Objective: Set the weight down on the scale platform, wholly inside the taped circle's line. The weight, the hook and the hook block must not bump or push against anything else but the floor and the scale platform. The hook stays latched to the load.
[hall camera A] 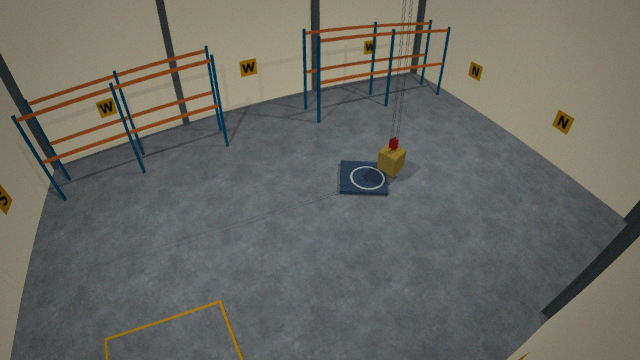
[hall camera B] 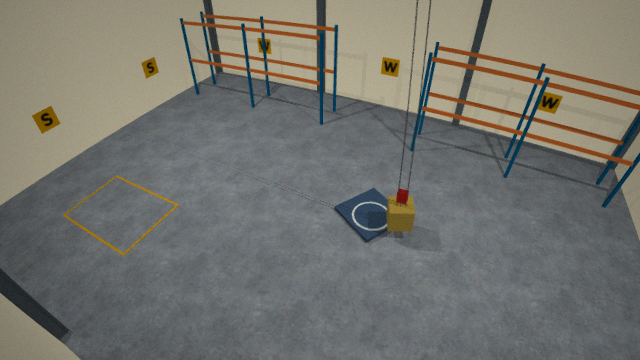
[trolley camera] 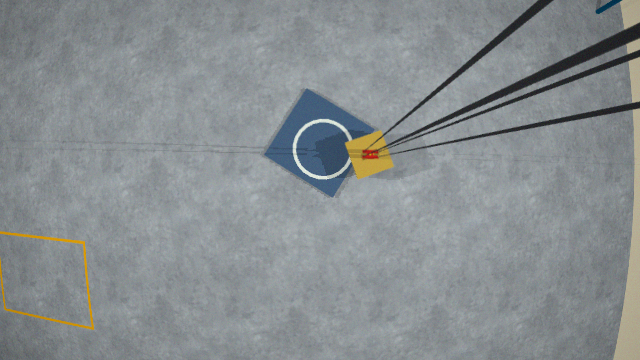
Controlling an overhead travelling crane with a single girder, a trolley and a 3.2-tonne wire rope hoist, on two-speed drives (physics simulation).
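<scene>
The yellow weight hangs upright in the air on slanting ropes. In the trolley view it covers the right edge of the taped circle and the right corner of the blue scale platform, reaching out past it to the right. Its shadows fall on the platform and on the floor. My hook is at the weight's top, under the red hook block, and holds the weight. The latch is too small to make out.
A rack near the S wall and a rack near the N wall stand along the W wall, away from the weight. A yellow outlined rectangle is marked on the floor.
</scene>
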